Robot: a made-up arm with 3 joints.
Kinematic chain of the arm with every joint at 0, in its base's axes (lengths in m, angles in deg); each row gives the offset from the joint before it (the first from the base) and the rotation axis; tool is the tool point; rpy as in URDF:
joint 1: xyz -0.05 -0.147 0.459 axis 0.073 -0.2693 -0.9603
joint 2: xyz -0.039 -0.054 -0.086 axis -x
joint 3: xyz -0.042 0.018 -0.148 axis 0.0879 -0.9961 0
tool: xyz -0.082 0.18 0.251 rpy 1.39 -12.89 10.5
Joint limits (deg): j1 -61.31..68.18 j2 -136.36..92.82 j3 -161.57..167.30
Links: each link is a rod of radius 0.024 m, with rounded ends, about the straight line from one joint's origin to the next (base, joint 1, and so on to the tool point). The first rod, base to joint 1, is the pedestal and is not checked.
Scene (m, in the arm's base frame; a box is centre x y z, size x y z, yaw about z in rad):
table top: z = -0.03
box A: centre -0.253 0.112 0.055 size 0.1 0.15 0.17 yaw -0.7
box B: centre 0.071 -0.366 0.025 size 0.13 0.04 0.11 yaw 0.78
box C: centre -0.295 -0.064 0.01 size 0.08 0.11 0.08 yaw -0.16
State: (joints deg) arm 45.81 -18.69 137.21
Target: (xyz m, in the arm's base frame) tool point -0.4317 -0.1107 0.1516
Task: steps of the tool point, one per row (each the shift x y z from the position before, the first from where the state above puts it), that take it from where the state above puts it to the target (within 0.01 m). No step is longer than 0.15 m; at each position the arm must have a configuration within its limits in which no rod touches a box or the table.
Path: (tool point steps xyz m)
1: 0.0153 0.0519 0.0917
2: -0.0033 0.0337 0.0980
3: -0.0221 0.0149 0.0968
4: -0.0398 -0.0025 0.0883
5: -0.0550 -0.0176 0.0733
6: -0.0659 -0.0294 0.0532
7: -0.0147 0.0202 -0.0632
8: -0.0378 0.0060 -0.0736
9: -0.0561 -0.0169 -0.0767
10: -0.0653 -0.0456 -0.0730
11: -0.0629 -0.0757 -0.0633
12: -0.0488 -0.1026 -0.0492
13: -0.0243 -0.1219 -0.0325

